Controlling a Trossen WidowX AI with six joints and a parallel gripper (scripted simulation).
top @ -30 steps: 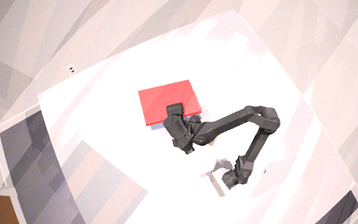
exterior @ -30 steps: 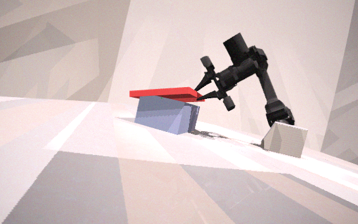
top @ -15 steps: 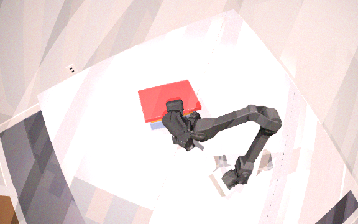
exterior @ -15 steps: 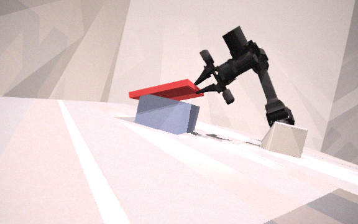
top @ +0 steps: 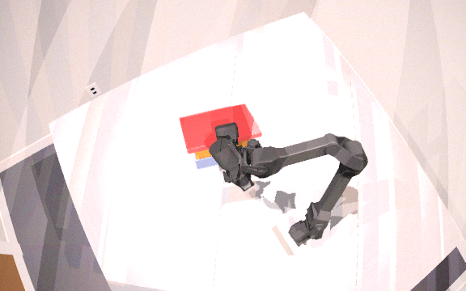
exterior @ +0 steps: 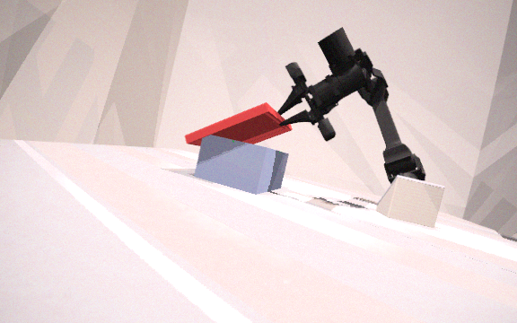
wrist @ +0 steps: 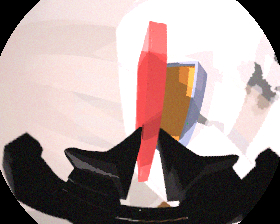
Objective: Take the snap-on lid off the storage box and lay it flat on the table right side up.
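Now: the red lid 7 cm ahead of my gripper tip, 2 cm to the right of it and 4 cm below it. The rest, counted from my gripper tip: blue-grey storage box 5 cm ahead, 2 cm to the right, 11 cm below.
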